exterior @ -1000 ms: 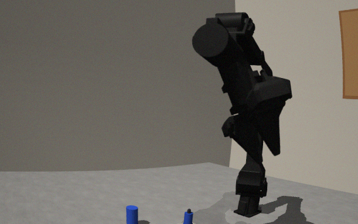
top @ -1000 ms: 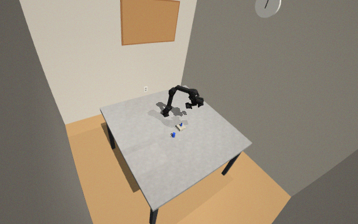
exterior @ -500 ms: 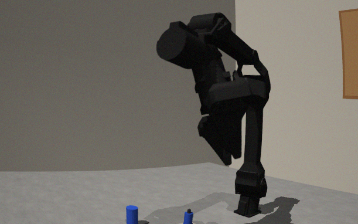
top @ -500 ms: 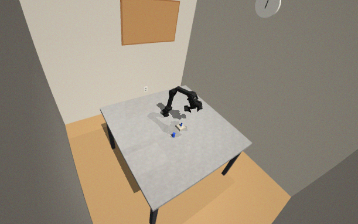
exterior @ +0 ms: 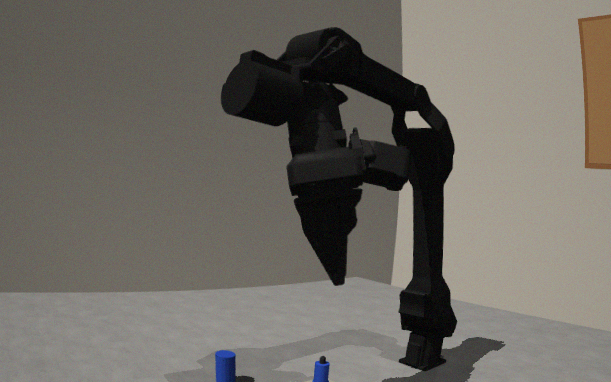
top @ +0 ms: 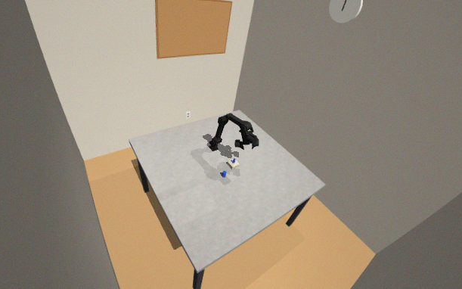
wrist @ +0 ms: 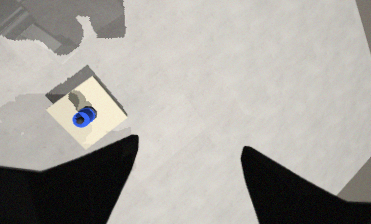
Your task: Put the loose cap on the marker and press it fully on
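Right now my gripper tip is 10 mm short of the blue cap, 210 mm to the left of it and 180 mm above it.
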